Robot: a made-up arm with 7 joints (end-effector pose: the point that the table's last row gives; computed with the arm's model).
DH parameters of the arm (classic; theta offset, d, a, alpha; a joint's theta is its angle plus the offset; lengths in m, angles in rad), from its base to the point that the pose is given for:
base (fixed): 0.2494 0 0.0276 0
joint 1: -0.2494 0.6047 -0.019 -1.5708
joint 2: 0 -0.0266 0.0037 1.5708
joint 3: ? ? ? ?
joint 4: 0 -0.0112 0.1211 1.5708
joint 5: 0 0.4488 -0.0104 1.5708
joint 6: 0 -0.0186 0.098 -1.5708
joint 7: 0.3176 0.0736 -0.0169 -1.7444
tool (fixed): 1.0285 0.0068 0 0
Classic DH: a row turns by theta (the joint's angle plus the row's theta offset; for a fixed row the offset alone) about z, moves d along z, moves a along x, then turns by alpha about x.
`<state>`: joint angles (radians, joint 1 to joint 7).
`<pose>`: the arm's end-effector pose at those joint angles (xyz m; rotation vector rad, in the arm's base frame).
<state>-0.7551 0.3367 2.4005 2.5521 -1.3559 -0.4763 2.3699</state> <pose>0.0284 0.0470 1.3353 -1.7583 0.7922 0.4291</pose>
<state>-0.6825 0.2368 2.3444 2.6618 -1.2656 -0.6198 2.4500</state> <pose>-0.0120 0.0315 1.3177 -1.7808 0.5045 0.4513</pose>
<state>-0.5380 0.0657 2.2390 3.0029 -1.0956 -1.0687 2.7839</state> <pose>-0.0621 -0.0746 1.2297 -1.6749 -0.3450 0.3601</pose>
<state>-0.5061 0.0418 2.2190 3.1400 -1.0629 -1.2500 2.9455</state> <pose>-0.0525 -0.1176 1.1852 -1.5927 -0.6228 0.2266</pose>
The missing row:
joint 3: 0 0.2182 0.0935 1.5708
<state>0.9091 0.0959 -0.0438 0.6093 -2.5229 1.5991 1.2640</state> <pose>0.4205 0.3691 0.4381 -0.6408 -0.7339 2.6645</pose>
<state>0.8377 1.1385 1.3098 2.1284 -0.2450 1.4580 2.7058</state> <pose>0.0332 0.7590 0.6973 0.3858 -0.4691 -0.3603</pose>
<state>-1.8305 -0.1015 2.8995 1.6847 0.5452 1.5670 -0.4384</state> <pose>0.2823 0.6120 0.8567 2.2427 0.1008 1.4513</pose>
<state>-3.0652 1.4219 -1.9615 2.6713 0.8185 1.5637 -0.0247</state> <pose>-0.6733 0.2695 0.7629 -0.8997 0.1226 -2.4046</pose>
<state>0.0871 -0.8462 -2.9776 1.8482 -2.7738 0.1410 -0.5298</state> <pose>-0.6732 -0.2364 0.4711 1.2369 0.2436 0.0936</pose>
